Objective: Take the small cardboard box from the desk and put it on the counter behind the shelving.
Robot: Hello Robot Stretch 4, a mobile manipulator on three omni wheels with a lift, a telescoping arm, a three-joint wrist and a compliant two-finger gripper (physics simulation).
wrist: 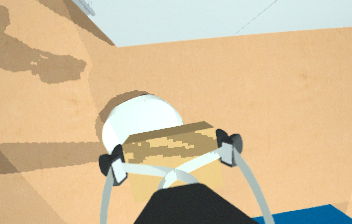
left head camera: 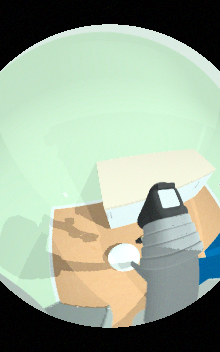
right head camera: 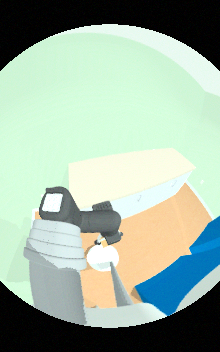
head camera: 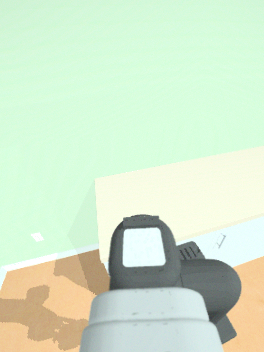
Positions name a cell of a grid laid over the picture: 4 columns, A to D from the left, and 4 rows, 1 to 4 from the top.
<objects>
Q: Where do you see a counter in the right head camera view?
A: At C3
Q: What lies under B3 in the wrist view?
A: A small cardboard box.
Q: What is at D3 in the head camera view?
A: A counter.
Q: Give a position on a counter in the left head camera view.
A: At C3
</objects>
